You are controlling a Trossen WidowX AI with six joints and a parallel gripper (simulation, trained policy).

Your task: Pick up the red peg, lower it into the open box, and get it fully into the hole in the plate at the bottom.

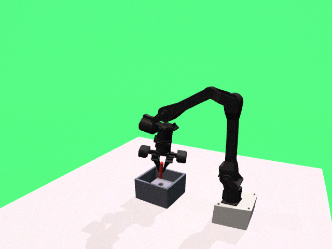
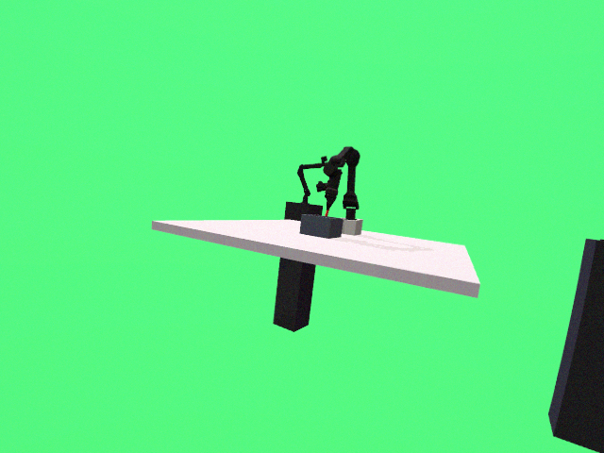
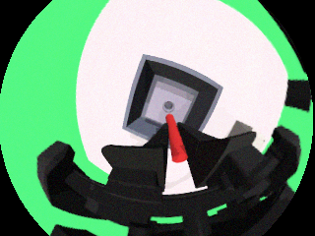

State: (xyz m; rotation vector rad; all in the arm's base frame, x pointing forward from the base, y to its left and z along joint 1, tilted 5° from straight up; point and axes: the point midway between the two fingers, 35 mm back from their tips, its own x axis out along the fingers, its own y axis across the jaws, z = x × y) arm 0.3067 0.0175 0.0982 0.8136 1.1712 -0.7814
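The red peg is 1 cm above my gripper tip. From my gripper tip the other things lie so: grey box (1 cm ahead, 1 cm to the right, 10 cm below).
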